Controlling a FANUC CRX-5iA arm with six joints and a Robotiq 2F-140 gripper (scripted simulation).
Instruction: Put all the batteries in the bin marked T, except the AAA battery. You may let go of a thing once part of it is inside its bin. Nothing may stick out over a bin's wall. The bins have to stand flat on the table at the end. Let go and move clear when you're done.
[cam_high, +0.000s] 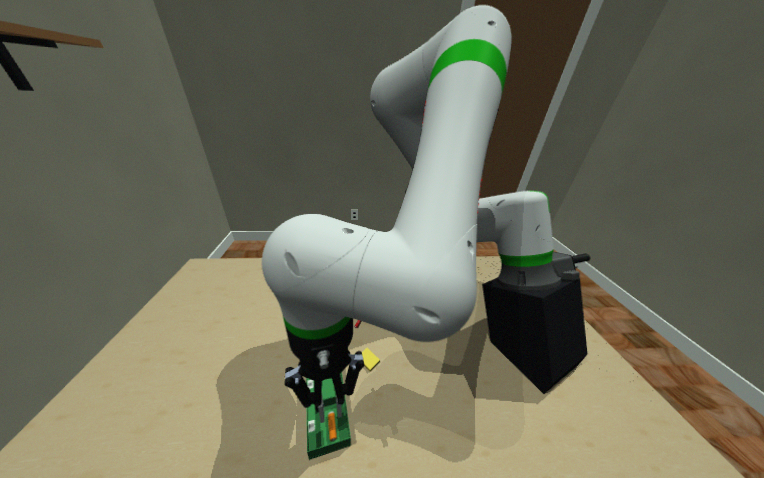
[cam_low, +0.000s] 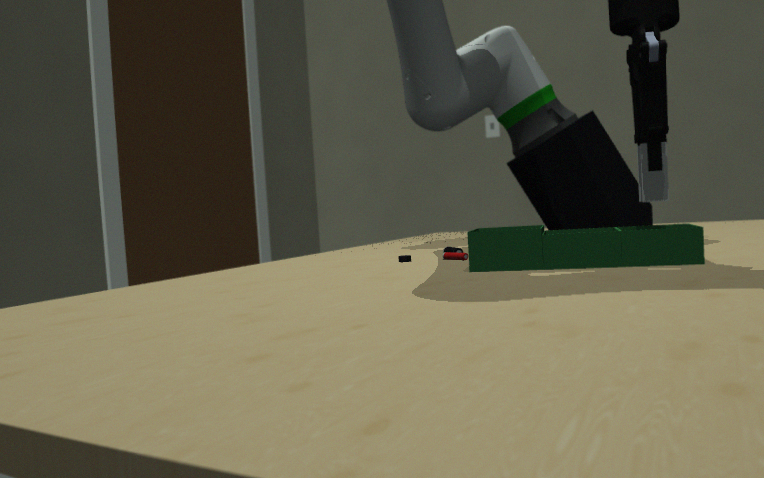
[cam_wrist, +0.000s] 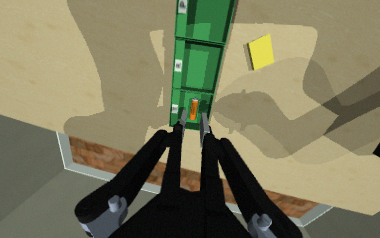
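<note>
The black battery is 290 mm to the right of my hand, 120 mm behind it and 90 mm below it. From my hand the other things lie so: flat yellow block (140 mm to the right, 100 mm below, 90 mm behind); then green three-compartment bin row (80 mm to the right, 80 mm below, 20 mm ahead); then orange battery (90 mm below).
</note>
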